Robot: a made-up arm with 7 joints.
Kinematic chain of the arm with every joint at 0, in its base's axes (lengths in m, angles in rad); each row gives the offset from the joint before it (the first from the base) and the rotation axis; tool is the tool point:
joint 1: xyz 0 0 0.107 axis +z
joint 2: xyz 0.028 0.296 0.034 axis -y
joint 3: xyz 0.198 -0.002 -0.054 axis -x
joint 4: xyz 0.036 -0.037 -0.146 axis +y
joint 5: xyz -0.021 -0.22 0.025 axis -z
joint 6: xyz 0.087 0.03 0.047 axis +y
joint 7: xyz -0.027 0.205 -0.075 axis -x
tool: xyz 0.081 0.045 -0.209
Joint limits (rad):
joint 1: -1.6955..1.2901
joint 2: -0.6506..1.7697
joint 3: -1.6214..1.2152
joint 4: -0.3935..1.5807
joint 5: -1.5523..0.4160
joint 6: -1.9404..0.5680
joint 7: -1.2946..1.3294
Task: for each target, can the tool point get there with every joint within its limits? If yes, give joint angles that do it. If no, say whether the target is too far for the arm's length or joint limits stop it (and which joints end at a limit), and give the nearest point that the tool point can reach.
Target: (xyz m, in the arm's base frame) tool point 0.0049 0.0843 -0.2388
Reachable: yes | joints 0.7863 -0.1363 0.6103 -0.2185 -0.8438 0.2695 -0.0707
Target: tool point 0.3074 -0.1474 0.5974
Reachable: yes | joints -1.3818 1.5118 0.9210 -0.2282 -0.4165 -1.1987 0.4459
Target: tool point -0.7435 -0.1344 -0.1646
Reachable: no: joint limits stop it (at a limit: joint 1, joint 2, joint 4, joint 5, joint 6) | nearest point -0.6928 -0.1009 -0.1468 | short by 0.063 m
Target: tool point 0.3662 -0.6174 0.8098
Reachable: no: joint limits stop it (at a limit: joint 1, joint 5) | nearest point 0.3560 -0.5571 0.7371 | short by 0.095 m
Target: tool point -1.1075 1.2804 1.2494
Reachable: no: too far | nearest point -0.5466 0.6319 0.6475 | short by 1.048 m
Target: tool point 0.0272 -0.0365 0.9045
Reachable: no: joint limits stop it (at a limit: joint 1, joint 2, joint 5) | nearest point 0.0398 -0.0458 0.8396 | short by 0.067 m
